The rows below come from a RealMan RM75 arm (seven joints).
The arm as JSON. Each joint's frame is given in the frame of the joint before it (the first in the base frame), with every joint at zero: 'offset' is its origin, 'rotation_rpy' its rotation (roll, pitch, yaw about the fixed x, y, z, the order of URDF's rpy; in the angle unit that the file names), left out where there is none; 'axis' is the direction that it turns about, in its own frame. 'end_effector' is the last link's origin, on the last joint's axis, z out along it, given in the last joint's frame.
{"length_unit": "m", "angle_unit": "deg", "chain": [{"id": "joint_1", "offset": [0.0, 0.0, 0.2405], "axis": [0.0, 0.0, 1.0]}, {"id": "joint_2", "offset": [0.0, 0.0, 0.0], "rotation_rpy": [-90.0, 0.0, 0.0], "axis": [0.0, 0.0, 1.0]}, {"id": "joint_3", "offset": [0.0, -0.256, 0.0], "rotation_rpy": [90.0, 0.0, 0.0], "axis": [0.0, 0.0, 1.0]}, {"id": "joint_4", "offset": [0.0, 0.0, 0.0], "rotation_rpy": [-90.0, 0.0, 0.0], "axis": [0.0, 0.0, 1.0]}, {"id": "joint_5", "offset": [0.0, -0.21, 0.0], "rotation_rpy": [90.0, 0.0, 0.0], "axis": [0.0, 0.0, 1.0]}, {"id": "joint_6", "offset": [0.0, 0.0, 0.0], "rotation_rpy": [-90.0, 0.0, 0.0], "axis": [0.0, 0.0, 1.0]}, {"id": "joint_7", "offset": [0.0, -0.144, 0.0], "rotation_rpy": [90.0, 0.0, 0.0], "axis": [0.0, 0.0, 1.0]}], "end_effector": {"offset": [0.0, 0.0, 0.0]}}
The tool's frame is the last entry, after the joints.
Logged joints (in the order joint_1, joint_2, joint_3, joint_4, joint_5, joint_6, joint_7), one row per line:
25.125, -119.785, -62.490, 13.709, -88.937, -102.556, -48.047
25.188, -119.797, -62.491, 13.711, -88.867, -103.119, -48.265
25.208, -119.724, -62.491, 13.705, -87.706, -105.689, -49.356
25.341, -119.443, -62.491, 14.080, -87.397, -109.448, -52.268
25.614, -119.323, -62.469, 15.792, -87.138, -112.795, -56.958
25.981, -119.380, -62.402, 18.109, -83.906, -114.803, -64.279
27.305, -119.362, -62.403, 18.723, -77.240, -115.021, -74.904
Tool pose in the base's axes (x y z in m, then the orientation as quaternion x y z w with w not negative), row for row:
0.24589, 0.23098, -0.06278, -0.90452, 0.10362, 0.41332, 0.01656
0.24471, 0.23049, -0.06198, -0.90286, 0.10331, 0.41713, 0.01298
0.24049, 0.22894, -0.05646, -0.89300, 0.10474, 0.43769, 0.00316
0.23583, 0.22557, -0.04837, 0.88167, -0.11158, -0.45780, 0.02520
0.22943, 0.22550, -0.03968, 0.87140, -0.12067, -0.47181, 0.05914
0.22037, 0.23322, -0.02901, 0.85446, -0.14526, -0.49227, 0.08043
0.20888, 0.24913, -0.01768, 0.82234, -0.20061, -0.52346, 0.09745
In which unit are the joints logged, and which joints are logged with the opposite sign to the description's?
The joints are logged in degrees. Opposite sign: joint_2, joint_4, joint_7.
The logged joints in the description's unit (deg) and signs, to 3 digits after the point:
25.125, 119.785, -62.490, -13.709, -88.937, -102.556, 48.047
25.188, 119.797, -62.491, -13.711, -88.867, -103.119, 48.265
25.208, 119.724, -62.491, -13.705, -87.706, -105.689, 49.356
25.341, 119.443, -62.491, -14.080, -87.397, -109.448, 52.268
25.614, 119.323, -62.469, -15.792, -87.138, -112.795, 56.958
25.981, 119.380, -62.402, -18.109, -83.906, -114.803, 64.279
27.305, 119.362, -62.403, -18.723, -77.240, -115.021, 74.904

